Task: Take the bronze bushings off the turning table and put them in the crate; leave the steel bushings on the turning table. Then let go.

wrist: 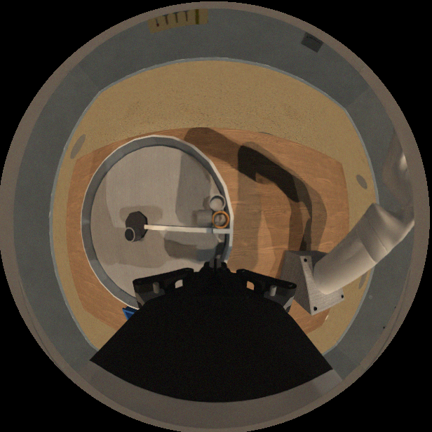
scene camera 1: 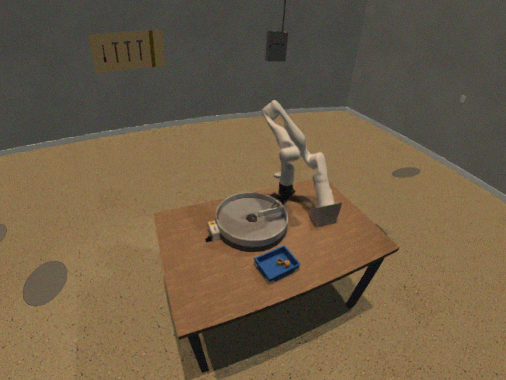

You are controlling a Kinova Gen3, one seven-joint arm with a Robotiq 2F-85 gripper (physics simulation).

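Where they show: gripper, fingertip midpoint: (scene camera 1: 283,204); arm's base, link origin: (scene camera 1: 325,205).
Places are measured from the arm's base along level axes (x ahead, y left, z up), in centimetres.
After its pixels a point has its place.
The grey round turning table (scene camera 1: 240,229) {x 54.6, y 3.2, z -5.8 cm} (wrist: 117,175) has a raised rim. Near its right inner wall, in the wrist view, a bronze bushing (wrist: 220,212) stands beside an upright steel bushing (wrist: 216,195), with another grey steel bushing (wrist: 203,217) close on its left. They lie against or near the pale bar, and in the scene view they are small and partly hidden. The blue crate (scene camera 1: 269,267) {x 45.1, y 28.7, z -10.6 cm} (wrist: 128,314) holds two bronze bushings (scene camera 1: 280,262) {x 39.6, y 29.2, z -8.4 cm} (scene camera 1: 287,264) {x 36.4, y 30.9, z -8.0 cm}. My gripper (scene camera 1: 283,201) {x 27.7, y -2.8, z 3.2 cm} (wrist: 214,264) is shut and empty, by the turning table's back right rim.
The pale bar (scene camera 1: 270,212) {x 34.0, y -5.8, z -4.5 cm} (wrist: 185,229) spans from near the dark hub (scene camera 1: 251,218) {x 47.1, y -1.7, z -3.2 cm} (wrist: 136,223) to the right rim. A small white box (scene camera 1: 214,230) {x 69.1, y 1.6, z -5.3 cm} stands left of the turning table. The arm's grey base plate (scene camera 1: 326,214) {x 2.3, y 6.2, z -1.8 cm} (wrist: 298,280) stands on the right of the wooden table (scene camera 1: 210,280) {x 75.7, y 29.8, z -11.1 cm}.
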